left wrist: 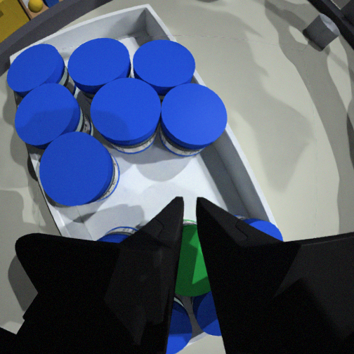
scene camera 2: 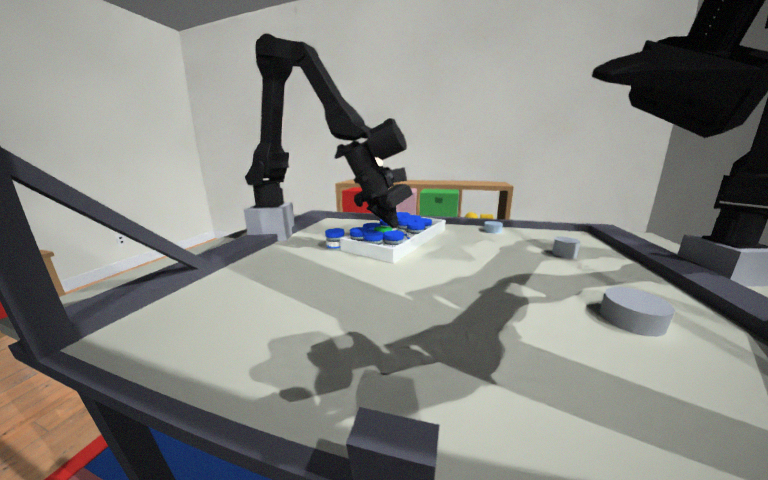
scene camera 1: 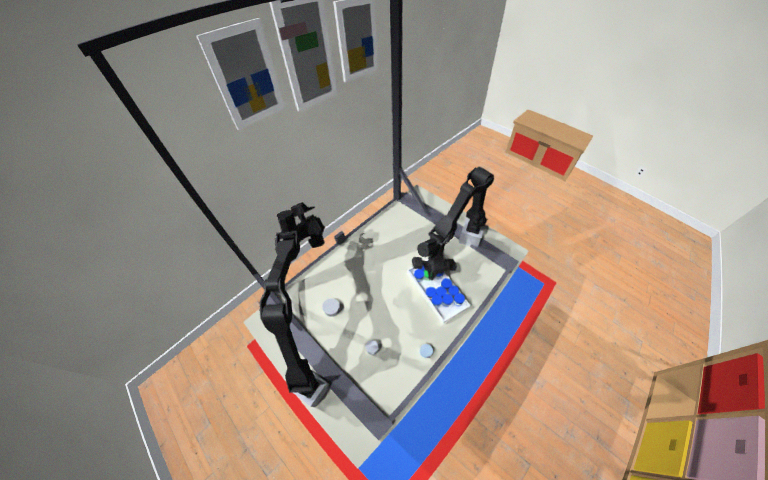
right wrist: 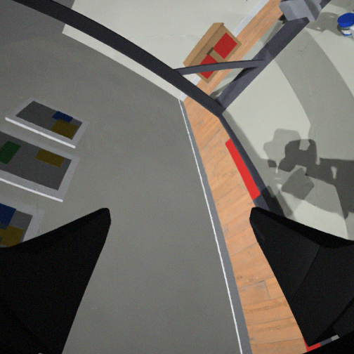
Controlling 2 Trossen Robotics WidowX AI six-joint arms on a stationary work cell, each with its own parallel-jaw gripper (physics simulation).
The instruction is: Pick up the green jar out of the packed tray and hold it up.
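Frame: origin at the left arm's base, x left, y back, z up, level; metres.
Seen in the pictures: left gripper, fingertip midpoint: (scene camera 2: 395, 227) (scene camera 1: 430, 279); right gripper, fingertip midpoint: (scene camera 1: 319, 216); left arm's base at its link origin: (scene camera 2: 269, 205) (scene camera 1: 473, 228); right arm's base at its link origin: (scene camera 2: 733, 242) (scene camera 1: 308, 386).
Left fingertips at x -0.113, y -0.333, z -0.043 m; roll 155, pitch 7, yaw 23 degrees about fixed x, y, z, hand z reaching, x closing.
Note:
Pixels of each thing's top centre, then the offset from my left fingertips to it.
- green jar at its top centre: (scene camera 2: 382, 228) (scene camera 1: 428, 272) dz +0.002, dx -0.019, dy +0.032 m
- blue-lidded jar at its top centre: (scene camera 2: 334, 230) dz -0.002, dx -0.007, dy +0.145 m
- wide grey disc at its top centre: (scene camera 2: 638, 299) (scene camera 1: 330, 306) dz -0.014, dx -0.353, dy -0.282 m
- small grey cylinder at its top centre: (scene camera 2: 567, 239) (scene camera 1: 371, 346) dz -0.009, dx -0.115, dy -0.367 m
- pale blue disc at its top centre: (scene camera 2: 493, 223) (scene camera 1: 426, 350) dz -0.020, dx +0.086, dy -0.295 m
The green jar (scene camera 1: 426, 274) (scene camera 2: 383, 229) (left wrist: 192, 265) stands in the white tray (scene camera 1: 448, 316) (scene camera 2: 368, 249) (left wrist: 150, 182) among several blue-lidded jars (scene camera 1: 446, 298) (scene camera 2: 416, 224) (left wrist: 125, 110). My left gripper (scene camera 1: 432, 276) (scene camera 2: 394, 225) (left wrist: 188, 203) is shut, low at the green lid. In the left wrist view its narrow gap is smaller than the lid. The fingers cover the lid's sides and lie over it, with no jar seen between the tips. My right gripper (scene camera 1: 310, 224) (scene camera 2: 601, 72) (right wrist: 181, 215) is open and empty, raised well away from the tray.
A blue-lidded jar (scene camera 2: 334, 238) (right wrist: 346, 21) stands outside the tray, near its corner. A wide grey disc (scene camera 1: 331, 306) (scene camera 2: 637, 311), a small grey cylinder (scene camera 1: 372, 346) (scene camera 2: 565, 247) and a pale blue disc (scene camera 1: 426, 350) (scene camera 2: 493, 226) stand on the table. A dark frame edges the table.

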